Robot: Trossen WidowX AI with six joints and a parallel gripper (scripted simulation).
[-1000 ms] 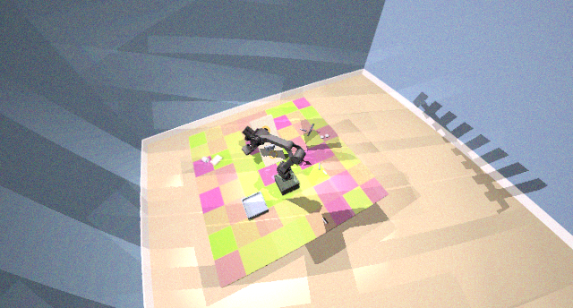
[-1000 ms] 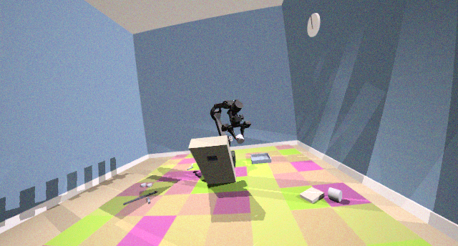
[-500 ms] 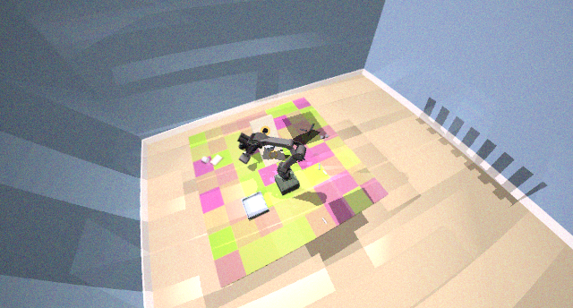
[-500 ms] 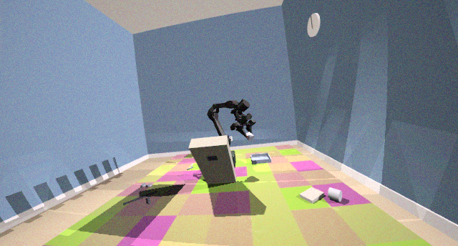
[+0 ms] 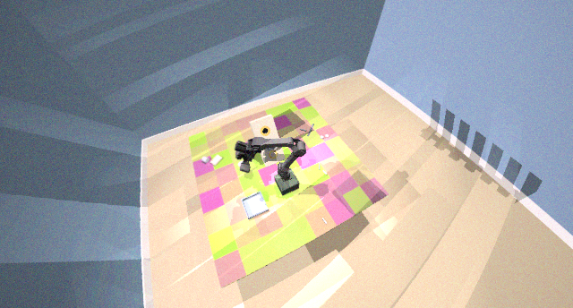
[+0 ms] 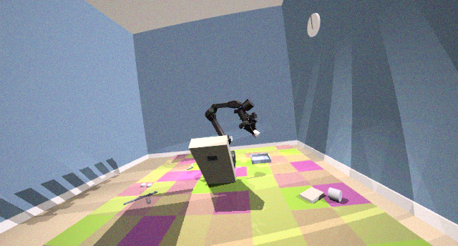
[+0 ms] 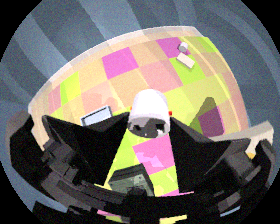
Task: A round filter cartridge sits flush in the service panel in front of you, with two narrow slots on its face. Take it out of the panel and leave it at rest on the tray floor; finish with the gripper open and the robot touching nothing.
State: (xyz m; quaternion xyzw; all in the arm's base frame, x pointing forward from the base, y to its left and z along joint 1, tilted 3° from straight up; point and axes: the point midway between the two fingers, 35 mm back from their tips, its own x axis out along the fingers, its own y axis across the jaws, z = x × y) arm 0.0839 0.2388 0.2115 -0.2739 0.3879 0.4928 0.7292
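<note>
Right now my gripper tip is 25 cm above the grey tray, 20 cm past it and 1 cm to the right of it. Round my gripper tip: service panel 23 cm ahead, 22 cm to the right, 11 cm below; round cartridge right at my gripper tip; beige block 29 cm ahead, 25 cm below, 24 cm to the left.
</note>
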